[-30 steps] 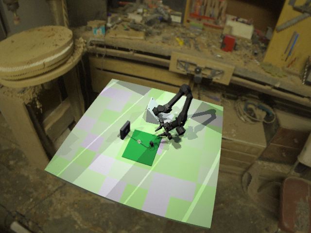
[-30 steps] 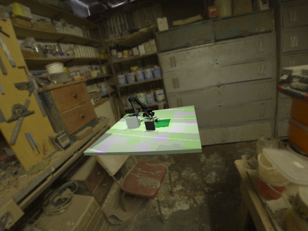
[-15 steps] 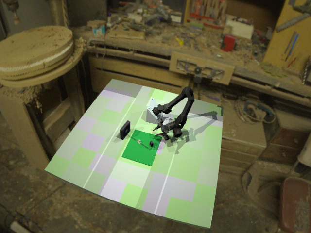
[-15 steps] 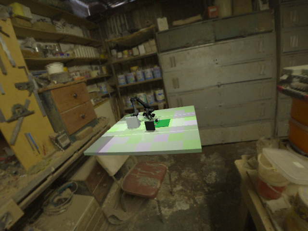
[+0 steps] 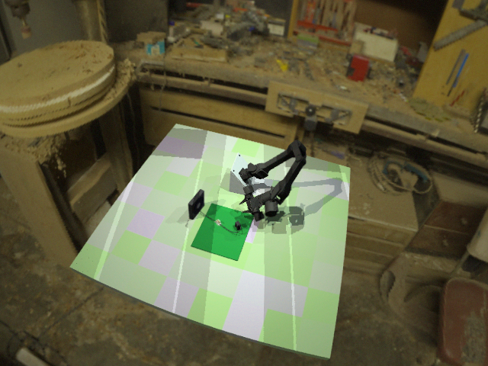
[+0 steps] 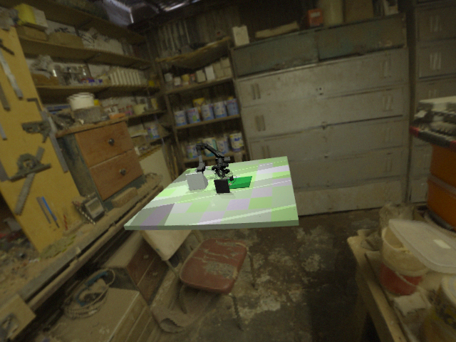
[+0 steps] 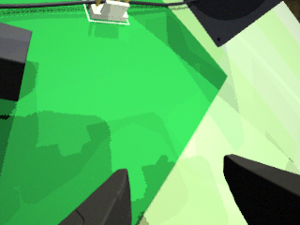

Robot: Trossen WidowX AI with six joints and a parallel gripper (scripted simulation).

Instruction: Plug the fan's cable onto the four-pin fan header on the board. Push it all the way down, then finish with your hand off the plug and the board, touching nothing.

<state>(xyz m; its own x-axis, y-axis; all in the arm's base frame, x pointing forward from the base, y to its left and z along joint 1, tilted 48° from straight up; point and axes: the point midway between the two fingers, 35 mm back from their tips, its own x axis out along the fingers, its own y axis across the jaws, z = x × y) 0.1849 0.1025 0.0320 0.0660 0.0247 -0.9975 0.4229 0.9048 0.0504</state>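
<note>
Now: gripper tip 9 cm short of the fan plug, 3 cm above it and 2 cm to the right of it. Also, from my gripper tip: black fan: 21 cm to the right, 9 cm ahead, 1 cm above; then green board: 14 cm ahead, 7 cm below, 4 cm to the right; then white four-pin header: 11 cm ahead, 8 cm to the right, 5 cm below.
</note>
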